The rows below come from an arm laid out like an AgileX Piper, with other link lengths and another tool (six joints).
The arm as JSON. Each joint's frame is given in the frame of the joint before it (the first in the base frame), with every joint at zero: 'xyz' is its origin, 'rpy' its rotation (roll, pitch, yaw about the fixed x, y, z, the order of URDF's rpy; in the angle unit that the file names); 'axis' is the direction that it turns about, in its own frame. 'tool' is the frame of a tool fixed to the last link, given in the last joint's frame.
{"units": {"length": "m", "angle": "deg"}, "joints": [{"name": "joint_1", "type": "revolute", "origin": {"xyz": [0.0, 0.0, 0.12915], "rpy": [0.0, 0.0, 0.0]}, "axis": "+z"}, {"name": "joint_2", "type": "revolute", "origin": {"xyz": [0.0, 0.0, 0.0], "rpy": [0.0, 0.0, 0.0]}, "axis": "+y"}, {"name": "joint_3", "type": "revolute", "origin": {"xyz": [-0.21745, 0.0, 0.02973], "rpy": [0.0, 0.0, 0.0]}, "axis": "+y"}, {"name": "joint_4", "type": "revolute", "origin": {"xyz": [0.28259, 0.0, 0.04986], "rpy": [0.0, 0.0, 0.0]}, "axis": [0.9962, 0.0, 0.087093]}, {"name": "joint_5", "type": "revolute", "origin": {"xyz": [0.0, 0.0, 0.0], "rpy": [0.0, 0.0, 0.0]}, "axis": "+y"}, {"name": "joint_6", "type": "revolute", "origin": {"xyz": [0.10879, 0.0, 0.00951], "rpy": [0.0, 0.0, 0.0]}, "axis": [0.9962, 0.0, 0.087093]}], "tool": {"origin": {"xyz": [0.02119, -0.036, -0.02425], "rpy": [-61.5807, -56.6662, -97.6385]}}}
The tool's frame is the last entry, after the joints.
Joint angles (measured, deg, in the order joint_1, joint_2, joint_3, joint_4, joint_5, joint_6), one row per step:
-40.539 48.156 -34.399 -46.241 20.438 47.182
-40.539 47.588 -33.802 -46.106 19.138 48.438
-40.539 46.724 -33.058 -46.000 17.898 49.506
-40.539 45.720 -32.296 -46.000 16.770 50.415
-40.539 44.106 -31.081 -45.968 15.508 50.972
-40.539 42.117 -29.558 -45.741 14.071 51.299
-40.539 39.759 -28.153 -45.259 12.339 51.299
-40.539 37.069 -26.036 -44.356 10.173 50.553
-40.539 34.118 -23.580 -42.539 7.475 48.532
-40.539 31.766 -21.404 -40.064 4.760 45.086
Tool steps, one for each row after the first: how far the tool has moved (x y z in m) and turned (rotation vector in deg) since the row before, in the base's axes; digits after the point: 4 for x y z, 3 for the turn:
0.0017 0.0018 -0.0010 0.298 -1.805 0.435
0.0010 0.0022 -0.0005 0.120 -1.714 0.480
0.0005 0.0022 0.0001 -0.071 -1.545 0.487
-0.0005 0.0032 0.0000 -0.388 -1.493 0.711
-0.0009 0.0039 -0.0003 -0.483 -1.596 0.890
-0.0005 0.0042 0.0023 -0.929 -2.057 1.167
-0.0007 0.0052 -0.0007 -1.039 -1.753 1.601
-0.0002 0.0057 -0.0013 -1.433 -1.722 2.088
0.0005 0.0045 -0.0013 -1.853 -1.011 2.148

